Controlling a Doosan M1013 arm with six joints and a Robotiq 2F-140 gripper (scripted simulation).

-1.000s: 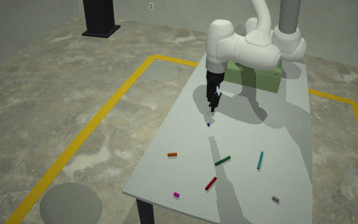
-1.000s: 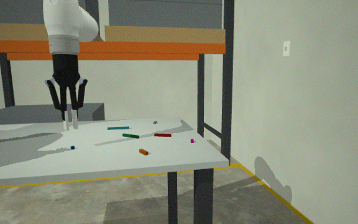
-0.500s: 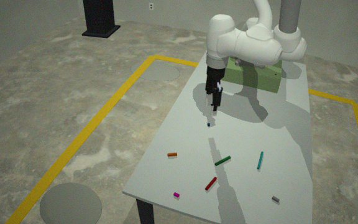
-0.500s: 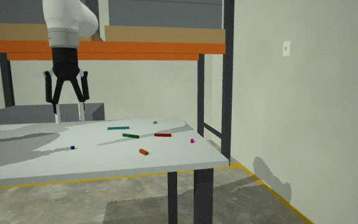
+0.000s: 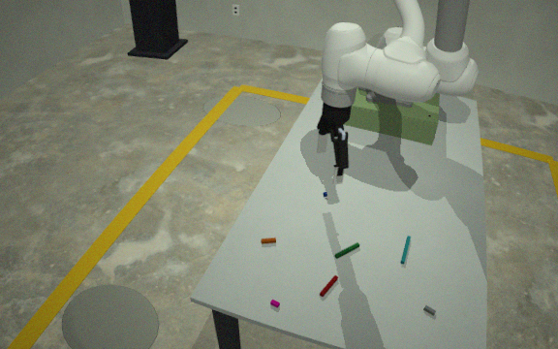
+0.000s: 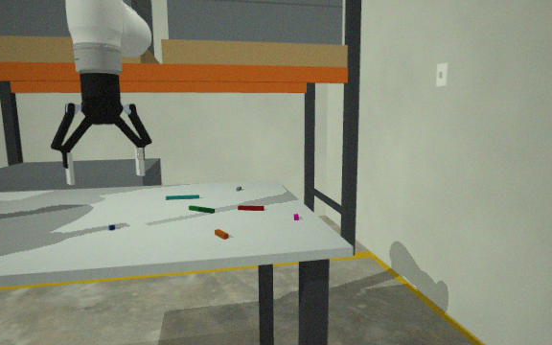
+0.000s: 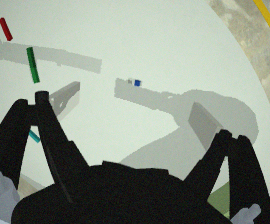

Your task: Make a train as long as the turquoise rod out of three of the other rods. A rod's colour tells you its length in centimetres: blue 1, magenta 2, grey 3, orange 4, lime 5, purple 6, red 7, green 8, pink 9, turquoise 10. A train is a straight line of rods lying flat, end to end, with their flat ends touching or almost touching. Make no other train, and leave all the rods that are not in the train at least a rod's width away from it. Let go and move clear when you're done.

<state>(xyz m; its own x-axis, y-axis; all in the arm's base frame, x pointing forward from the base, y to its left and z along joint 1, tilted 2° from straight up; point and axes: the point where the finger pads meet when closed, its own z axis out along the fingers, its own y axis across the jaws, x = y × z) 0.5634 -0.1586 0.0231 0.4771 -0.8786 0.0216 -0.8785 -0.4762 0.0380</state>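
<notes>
Now: hand 42 cm short of the magenta rod, 5 cm to the left of it and 12 cm above it. The rest, counted from my hand: orange rod 23 cm ahead, 12 cm to the right, 12 cm below; then green rod 21 cm ahead, 10 cm to the left, 12 cm below; then blue rod 12 cm below.
</notes>
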